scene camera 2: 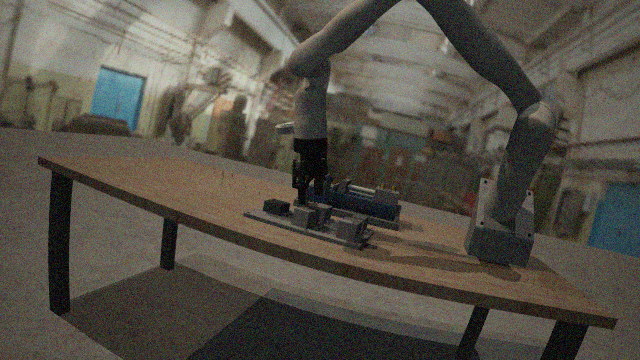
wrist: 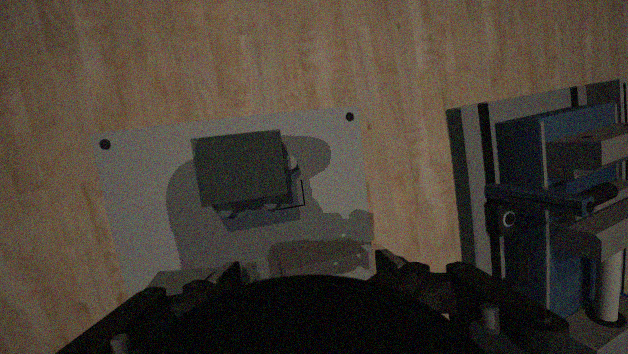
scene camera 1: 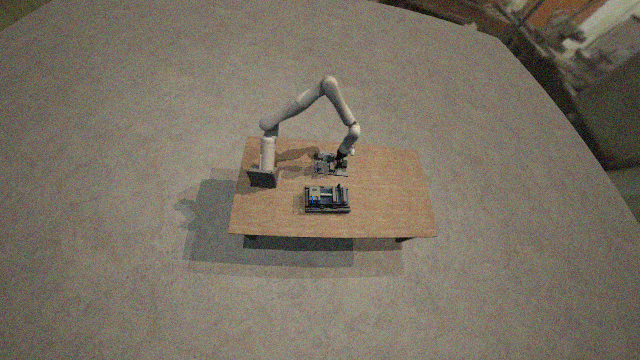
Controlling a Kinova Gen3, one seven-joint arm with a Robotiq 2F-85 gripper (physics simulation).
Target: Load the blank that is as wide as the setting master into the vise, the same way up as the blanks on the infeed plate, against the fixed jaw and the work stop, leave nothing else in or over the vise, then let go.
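The grey infeed plate lies on the table behind the blue vise. A darker block sits at the plate's far end. Two grey blanks stand beside it, one near the middle and one at the other end. My gripper is open and empty, low over the plate. In the wrist view the shaded top of a grey blank shows between my fingertips. I cannot tell which piece is the setting master.
The wooden table carries the plate, the vise and the arm's base. The vise stands close beside the plate, on the right in the wrist view.
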